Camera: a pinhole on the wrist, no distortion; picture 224 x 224 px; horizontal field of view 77.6 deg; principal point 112.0 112.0 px. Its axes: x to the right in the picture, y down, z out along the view. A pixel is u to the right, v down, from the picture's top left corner.
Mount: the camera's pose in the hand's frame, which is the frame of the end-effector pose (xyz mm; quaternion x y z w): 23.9 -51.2 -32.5 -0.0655 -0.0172 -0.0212 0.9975
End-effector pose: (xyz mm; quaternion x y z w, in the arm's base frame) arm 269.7 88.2 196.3 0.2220 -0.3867 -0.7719 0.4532
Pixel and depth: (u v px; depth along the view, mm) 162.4 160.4 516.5
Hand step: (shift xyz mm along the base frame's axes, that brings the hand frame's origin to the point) -321.4 -47.2 429.6
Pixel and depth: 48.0 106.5 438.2
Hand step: -182.2 324.7 235.2
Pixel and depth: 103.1 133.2 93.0
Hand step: -60.7 16.3 15.1
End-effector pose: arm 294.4 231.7 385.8 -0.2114 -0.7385 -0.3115 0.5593
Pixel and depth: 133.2 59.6 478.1
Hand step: -457.4 201.5 -51.7
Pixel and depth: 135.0 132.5 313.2
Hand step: -187.2 212.3 23.0
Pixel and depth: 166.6 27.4 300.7
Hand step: -369.5 58.6 21.7
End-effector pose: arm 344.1 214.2 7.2 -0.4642 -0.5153 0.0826 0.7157
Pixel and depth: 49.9 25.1 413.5
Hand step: -501.2 -12.3 76.9
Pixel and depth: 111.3 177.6 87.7
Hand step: -29.2 42.5 15.8
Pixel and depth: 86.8 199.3 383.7
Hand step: -190.4 287.3 -199.0
